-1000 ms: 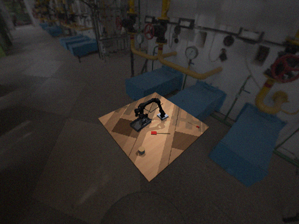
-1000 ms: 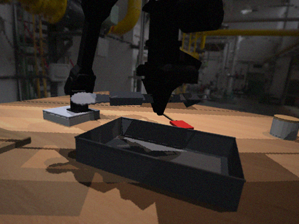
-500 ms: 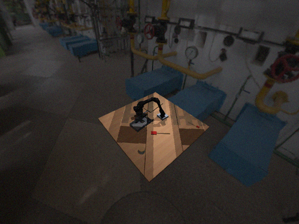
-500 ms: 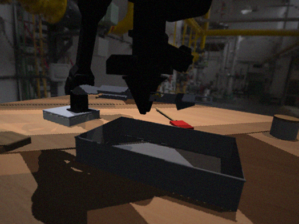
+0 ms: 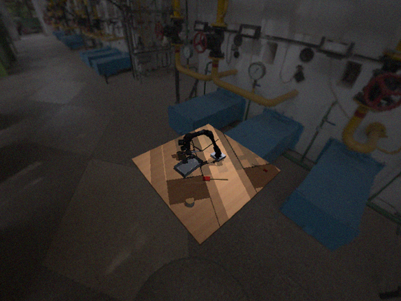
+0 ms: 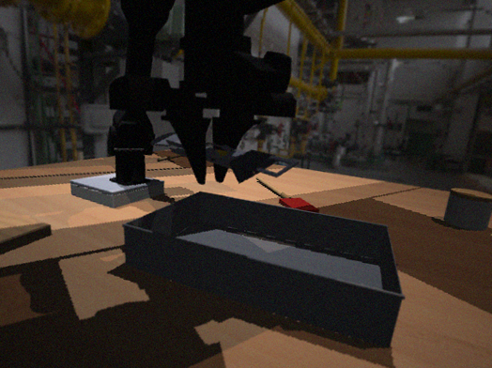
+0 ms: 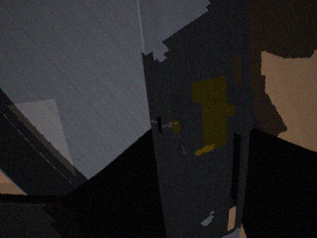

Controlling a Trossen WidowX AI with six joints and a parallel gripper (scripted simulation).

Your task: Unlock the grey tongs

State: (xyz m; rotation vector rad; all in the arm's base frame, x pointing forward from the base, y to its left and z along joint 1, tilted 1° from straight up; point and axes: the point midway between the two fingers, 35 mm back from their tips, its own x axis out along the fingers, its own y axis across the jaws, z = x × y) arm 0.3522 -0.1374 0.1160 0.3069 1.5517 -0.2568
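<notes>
Right now the yellow lock piece is 4 cm above my gripper tip, 2 cm ahead of it and 1 cm to the right of it. From my gripper tip the other things lie so: roasting tin 9 cm below, 7 cm to the left, 3 cm ahead; then red-headed spatula 38 cm to the left, 11 cm below, 9 cm behind; then wooden board 40 cm behind, 23 cm to the right, 11 cm below.
</notes>
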